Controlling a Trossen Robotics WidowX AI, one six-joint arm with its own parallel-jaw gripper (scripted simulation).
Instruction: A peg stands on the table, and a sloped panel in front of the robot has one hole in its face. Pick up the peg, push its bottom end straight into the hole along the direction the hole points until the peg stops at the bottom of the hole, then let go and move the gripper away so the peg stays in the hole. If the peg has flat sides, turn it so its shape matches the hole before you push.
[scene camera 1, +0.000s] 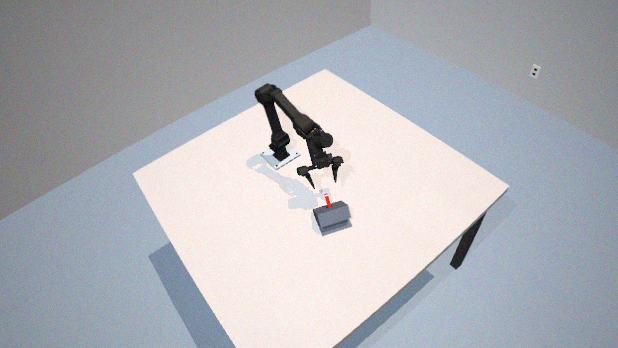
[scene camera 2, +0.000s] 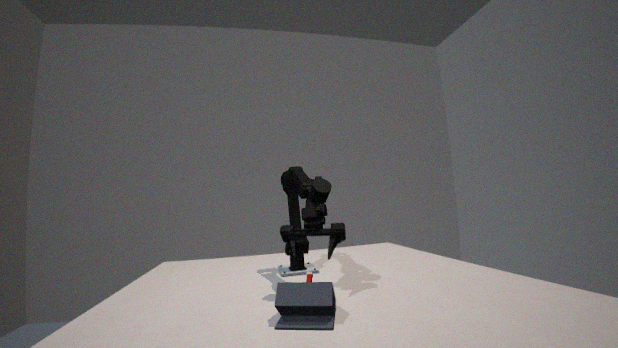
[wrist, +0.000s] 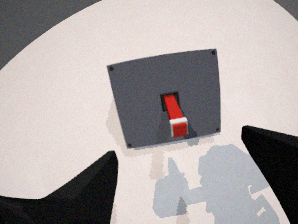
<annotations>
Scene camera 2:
my gripper: 311, 259
dark grey sloped panel: 297, 298
</annotations>
